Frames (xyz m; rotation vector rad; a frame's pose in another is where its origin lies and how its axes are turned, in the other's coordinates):
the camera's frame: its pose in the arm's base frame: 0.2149 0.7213 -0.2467 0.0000 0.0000 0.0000
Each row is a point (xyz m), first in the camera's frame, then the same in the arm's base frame.
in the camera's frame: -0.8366 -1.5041 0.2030
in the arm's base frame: -0.6217 -0.7828 -0.0437
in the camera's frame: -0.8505 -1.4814 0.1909
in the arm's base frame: -0.6356 -0.7601 -0.0558
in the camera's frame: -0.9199 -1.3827 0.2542
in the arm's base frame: -0.7050 -0.6614 0.0075
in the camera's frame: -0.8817 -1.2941 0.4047
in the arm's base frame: -0.6668 -0.5728 0.1580
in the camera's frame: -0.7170 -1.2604 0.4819
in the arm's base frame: -0.5021 -0.5391 0.2352
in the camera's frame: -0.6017 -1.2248 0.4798
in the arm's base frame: -0.3868 -0.5035 0.2331
